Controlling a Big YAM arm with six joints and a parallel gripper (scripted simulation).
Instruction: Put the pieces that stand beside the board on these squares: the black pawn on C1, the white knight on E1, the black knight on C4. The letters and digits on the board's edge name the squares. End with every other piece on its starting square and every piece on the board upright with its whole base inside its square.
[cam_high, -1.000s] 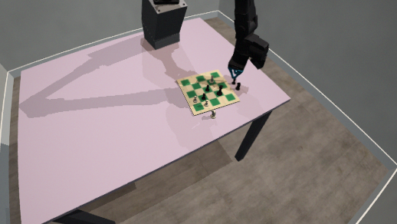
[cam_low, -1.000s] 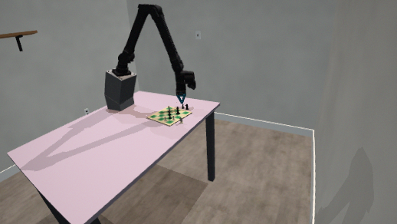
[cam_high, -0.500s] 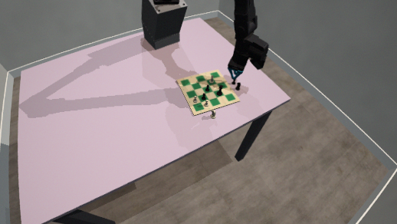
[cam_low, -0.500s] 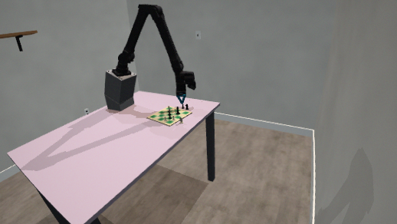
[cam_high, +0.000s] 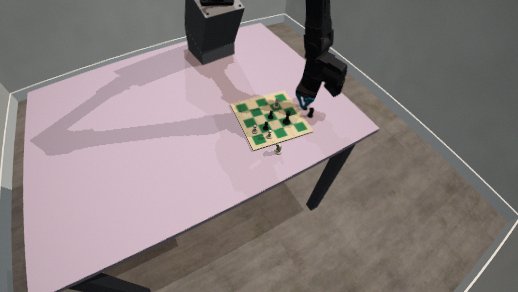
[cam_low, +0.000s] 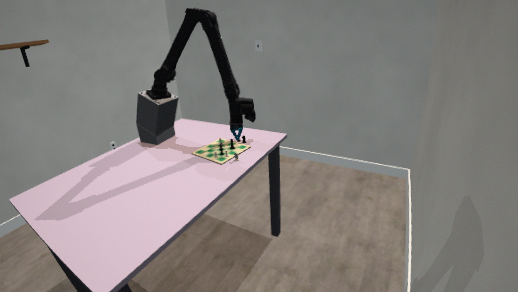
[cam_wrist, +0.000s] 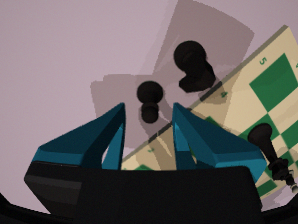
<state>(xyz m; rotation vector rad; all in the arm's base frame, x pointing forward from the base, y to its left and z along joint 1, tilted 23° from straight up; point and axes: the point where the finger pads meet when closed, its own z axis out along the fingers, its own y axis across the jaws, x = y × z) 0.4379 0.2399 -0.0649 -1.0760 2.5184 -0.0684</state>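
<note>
Right now the black knight is 4 cm ahead of my hand, 1 cm to the left of it and 1 cm below it. Also, from my hand: white knight 16 cm to the right, 16 cm ahead, 1 cm below; then chessboard 13 cm to the right, 2 cm below, 2 cm ahead.
</note>
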